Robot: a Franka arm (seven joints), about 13 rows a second.
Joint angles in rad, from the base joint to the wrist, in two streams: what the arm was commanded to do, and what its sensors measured. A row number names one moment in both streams.
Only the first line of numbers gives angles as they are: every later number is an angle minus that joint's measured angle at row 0.
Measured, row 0:
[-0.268, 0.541, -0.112, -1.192, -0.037, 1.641, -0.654]
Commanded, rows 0 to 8:
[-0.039, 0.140, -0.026, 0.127, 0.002, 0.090, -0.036]
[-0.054, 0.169, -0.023, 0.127, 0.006, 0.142, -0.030]
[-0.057, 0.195, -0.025, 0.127, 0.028, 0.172, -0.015]
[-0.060, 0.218, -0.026, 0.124, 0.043, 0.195, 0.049]
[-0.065, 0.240, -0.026, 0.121, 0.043, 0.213, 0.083]
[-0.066, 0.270, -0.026, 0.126, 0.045, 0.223, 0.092]
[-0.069, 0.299, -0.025, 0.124, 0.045, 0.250, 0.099]
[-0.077, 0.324, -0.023, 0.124, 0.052, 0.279, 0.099]
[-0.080, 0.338, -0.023, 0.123, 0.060, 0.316, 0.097]
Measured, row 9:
[-0.062, 0.294, -0.029, 0.075, 0.036, 0.284, 0.086]
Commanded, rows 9 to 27:
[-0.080, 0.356, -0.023, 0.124, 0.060, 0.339, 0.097]
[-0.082, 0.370, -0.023, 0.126, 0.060, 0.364, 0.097]
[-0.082, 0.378, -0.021, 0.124, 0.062, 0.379, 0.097]
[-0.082, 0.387, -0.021, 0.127, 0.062, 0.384, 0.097]
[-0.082, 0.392, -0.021, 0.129, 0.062, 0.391, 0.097]
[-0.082, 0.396, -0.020, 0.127, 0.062, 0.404, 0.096]
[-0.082, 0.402, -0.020, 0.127, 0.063, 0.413, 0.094]
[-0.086, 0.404, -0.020, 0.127, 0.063, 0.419, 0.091]
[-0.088, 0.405, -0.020, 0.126, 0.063, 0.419, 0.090]
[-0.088, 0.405, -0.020, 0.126, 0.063, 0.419, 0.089]
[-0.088, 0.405, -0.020, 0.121, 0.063, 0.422, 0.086]
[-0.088, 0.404, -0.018, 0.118, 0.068, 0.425, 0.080]
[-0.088, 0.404, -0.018, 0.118, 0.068, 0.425, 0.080]
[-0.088, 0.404, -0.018, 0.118, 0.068, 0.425, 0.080]
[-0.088, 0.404, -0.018, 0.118, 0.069, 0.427, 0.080]
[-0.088, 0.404, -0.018, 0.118, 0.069, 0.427, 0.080]
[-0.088, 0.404, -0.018, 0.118, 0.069, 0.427, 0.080]
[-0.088, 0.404, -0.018, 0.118, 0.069, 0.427, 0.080]
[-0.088, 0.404, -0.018, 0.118, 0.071, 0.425, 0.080]
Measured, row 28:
[-0.075, 0.384, -0.028, 0.081, 0.056, 0.427, 0.088]
